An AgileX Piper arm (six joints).
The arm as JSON. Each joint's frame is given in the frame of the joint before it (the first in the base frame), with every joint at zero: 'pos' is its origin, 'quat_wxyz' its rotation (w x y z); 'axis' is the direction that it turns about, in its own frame. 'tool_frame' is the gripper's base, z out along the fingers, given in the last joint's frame.
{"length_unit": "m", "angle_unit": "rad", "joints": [
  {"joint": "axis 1", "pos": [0.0, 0.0, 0.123], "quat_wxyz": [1.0, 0.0, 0.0, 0.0], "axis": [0.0, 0.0, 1.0]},
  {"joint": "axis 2", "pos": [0.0, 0.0, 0.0], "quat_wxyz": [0.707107, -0.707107, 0.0, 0.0], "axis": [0.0, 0.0, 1.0]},
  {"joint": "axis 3", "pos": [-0.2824, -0.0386, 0.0], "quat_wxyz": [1.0, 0.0, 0.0, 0.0], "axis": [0.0, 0.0, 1.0]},
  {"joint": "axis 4", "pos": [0.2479, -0.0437, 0.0], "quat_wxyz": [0.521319, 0.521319, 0.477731, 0.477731], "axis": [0.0, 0.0, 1.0]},
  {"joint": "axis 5", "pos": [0.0, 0.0, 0.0], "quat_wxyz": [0.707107, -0.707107, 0.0, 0.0], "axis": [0.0, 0.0, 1.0]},
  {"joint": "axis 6", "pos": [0.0, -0.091, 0.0], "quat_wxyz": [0.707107, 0.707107, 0.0, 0.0], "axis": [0.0, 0.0, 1.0]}
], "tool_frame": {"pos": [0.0, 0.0, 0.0], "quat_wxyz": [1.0, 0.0, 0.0, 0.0]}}
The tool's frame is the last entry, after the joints.
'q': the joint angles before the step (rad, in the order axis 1, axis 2, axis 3, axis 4, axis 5, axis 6). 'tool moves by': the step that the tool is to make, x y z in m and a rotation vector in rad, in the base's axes. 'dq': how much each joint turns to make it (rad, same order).
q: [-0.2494 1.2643 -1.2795 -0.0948 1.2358 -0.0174]
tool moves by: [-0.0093 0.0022 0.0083 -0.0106 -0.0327 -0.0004]
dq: [0.0002 -0.0374 0.0012 -0.0023 0.0019 0.0001]
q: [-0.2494 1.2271 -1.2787 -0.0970 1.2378 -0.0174]
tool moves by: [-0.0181 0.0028 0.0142 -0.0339 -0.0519 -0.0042]
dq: [0.0001 -0.0672 0.0013 -0.0205 0.0073 0.0000]
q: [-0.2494 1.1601 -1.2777 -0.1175 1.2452 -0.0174]
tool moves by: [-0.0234 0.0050 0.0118 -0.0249 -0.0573 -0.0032]
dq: [-0.0001 -0.0852 0.0169 -0.0104 0.0067 -0.0002]
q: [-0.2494 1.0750 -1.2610 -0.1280 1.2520 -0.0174]
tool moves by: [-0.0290 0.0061 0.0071 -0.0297 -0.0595 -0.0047]
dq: [0.0003 -0.1065 0.0390 -0.0150 0.0025 0.0002]
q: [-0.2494 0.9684 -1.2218 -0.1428 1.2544 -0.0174]
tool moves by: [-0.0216 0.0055 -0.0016 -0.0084 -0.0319 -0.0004]
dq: [0.0005 -0.0833 0.0477 -0.0007 0.0027 0.0004]
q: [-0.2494 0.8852 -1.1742 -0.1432 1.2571 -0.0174]
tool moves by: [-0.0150 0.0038 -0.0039 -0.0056 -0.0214 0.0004]
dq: [-0.0006 -0.0618 0.0418 0.0004 -0.0023 -0.0007]
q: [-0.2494 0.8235 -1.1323 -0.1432 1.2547 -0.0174]
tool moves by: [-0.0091 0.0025 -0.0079 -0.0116 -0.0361 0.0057]
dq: [-0.0003 -0.0547 0.0588 0.0003 -0.0424 -0.0004]
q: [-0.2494 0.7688 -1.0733 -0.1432 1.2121 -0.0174]
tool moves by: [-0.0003 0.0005 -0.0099 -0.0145 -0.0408 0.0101]
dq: [0.0007 -0.0310 0.0625 -0.0005 -0.0754 0.0006]
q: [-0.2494 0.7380 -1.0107 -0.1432 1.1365 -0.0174]
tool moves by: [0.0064 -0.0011 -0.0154 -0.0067 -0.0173 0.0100]
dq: [0.0000 -0.0070 0.0736 0.0000 -0.0856 0.0023]
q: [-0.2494 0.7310 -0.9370 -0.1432 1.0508 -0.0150]
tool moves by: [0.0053 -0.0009 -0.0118 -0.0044 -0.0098 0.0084]
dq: [-0.0001 0.0000 0.0530 0.0002 -0.0642 0.0005]
